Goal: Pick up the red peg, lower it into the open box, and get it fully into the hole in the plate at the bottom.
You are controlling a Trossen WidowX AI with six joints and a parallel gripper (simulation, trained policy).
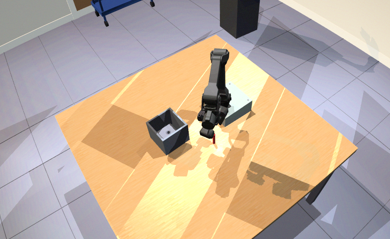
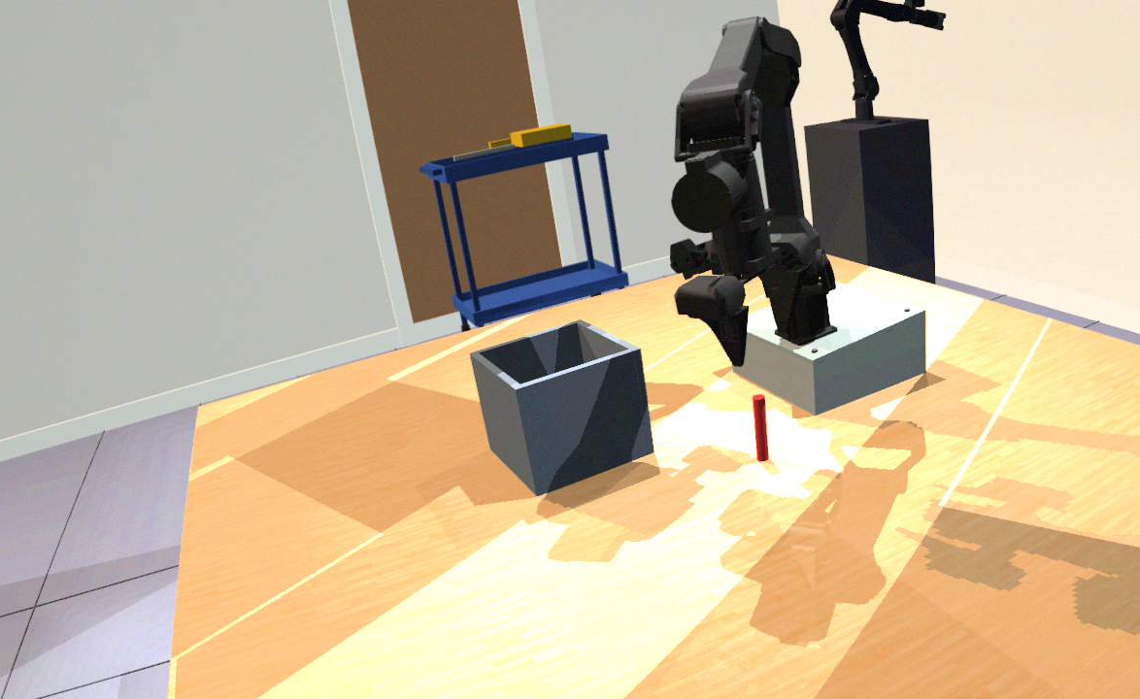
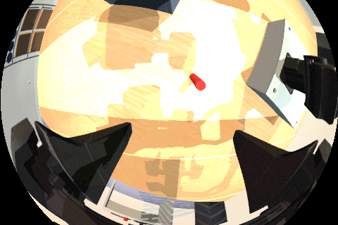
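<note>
Right now the red peg is 10 mm behind my gripper tip, 30 mm to the right of it and 110 mm below it. Also, from my gripper tip: plate (180 mm ahead, 200 mm to the right, 110 mm below).
</note>
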